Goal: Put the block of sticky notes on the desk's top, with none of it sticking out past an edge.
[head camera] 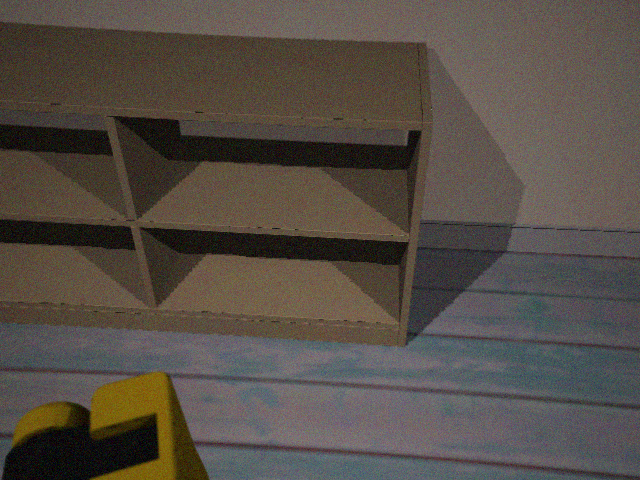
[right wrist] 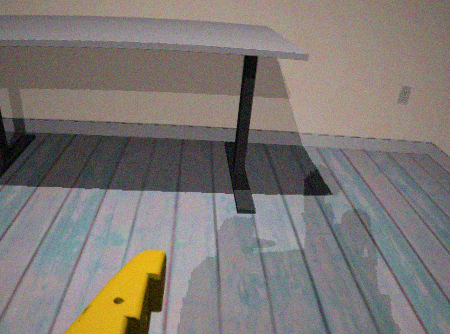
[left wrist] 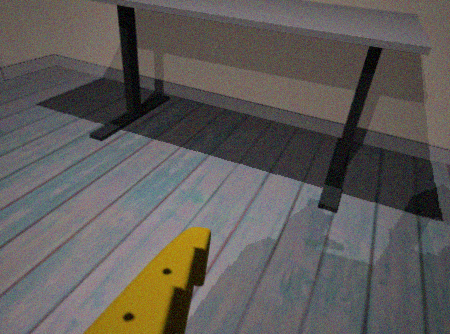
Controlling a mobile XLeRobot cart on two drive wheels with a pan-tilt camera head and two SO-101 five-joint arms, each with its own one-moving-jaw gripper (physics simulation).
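Places are measured from the left arm's base along level axes (x back, y down, z right), in millimetres.
Pixels of known places: left hand, its tool point: (left wrist: pixel 208 249); right hand, its tool point: (right wrist: pixel 164 273).
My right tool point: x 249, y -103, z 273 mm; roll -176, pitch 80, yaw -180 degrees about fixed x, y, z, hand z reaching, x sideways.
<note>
Behind a point stands the place of what it marks.
The desk (left wrist: pixel 350 25) @[x 1577, y 55, z -57 mm] (right wrist: pixel 150 32) @[x 1658, y 55, z 261 mm] has a pale grey top on black legs and stands against the wall in both wrist views, with part of its top cut off by the picture edge. The block of sticky notes does not show in any view. My left gripper (left wrist: pixel 199 240) shows one notched yellow jaw over the floor, away from the desk; its moving jaw is out of the picture, so it is fully open. My right gripper (right wrist: pixel 159 262) also shows one notched jaw and is fully open. Neither holds a thing.
A brown shelf unit (head camera: pixel 232 77) @[x 85, y 165, z -1133 mm] with open compartments stands against the wall in the head view. A yellow and black part of my left arm (head camera: pixel 134 395) @[x 43, y -249, z -9 mm] shows at the lower left. A wall socket (right wrist: pixel 404 95) @[x 2012, y 376, z -1317 mm] is right of the desk. Shadows lie on the plank floor.
</note>
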